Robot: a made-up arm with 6 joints.
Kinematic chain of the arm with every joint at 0, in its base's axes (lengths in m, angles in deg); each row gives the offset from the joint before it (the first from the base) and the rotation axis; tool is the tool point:
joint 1: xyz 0 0 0.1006 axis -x
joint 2: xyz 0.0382 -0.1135 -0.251 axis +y
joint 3: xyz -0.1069 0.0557 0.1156 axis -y
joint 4: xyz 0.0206 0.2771 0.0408 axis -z
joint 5: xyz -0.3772 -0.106 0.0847 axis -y
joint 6: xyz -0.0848 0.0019 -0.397 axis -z
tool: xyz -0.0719 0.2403 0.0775
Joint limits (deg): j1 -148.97..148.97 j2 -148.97..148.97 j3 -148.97..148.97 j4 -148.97..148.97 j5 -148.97..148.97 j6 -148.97..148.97
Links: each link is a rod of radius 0.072 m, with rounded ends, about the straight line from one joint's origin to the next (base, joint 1, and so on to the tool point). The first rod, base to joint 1, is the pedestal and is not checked.
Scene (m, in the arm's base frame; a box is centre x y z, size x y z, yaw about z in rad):
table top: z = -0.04
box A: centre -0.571 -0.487 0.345 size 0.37 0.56 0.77 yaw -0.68
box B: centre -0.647 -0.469 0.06 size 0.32 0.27 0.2 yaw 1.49
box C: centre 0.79 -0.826 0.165 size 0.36 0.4 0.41 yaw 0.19
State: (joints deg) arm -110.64 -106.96 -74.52 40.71 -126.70 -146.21
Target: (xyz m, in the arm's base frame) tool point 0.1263 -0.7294 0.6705
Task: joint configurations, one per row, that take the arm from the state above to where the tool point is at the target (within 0.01 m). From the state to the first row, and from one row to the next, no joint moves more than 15 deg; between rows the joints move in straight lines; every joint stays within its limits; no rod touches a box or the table.
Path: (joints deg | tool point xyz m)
1: -118.31 -112.21 -80.04 54.54 -115.42 -139.73 | -0.7580 0.0648 0.7070
2: -125.97 -117.46 -85.55 68.38 -104.15 -133.26 | -0.6653 -0.1443 0.8506
3: -133.64 -122.72 -91.07 82.21 -92.87 -126.78 | -0.5174 -0.3878 0.9138
4: -141.30 -127.97 -96.59 96.04 -81.59 -120.30 | -0.3208 -0.6237 0.8834
5: -148.97 -133.22 -102.10 109.87 -70.31 -113.83 | -0.0892 -0.8073 0.7664
6: -147.10 -120.76 -104.40 109.63 -76.75 -116.78 | -0.0830 -0.8009 0.7368
7: -145.22 -108.29 -106.70 109.39 -83.18 -119.73 | -0.0557 -0.7938 0.7074
8: -143.35 -95.83 -109.00 109.14 -89.61 -122.67 | -0.0090 -0.7822 0.6836
9: -141.47 -83.37 -111.29 108.90 -96.04 -125.62 | 0.0535 -0.7620 0.6704
10: -139.60 -70.91 -113.59 108.65 -102.47 -128.57 | 0.1262 -0.7295 0.6704

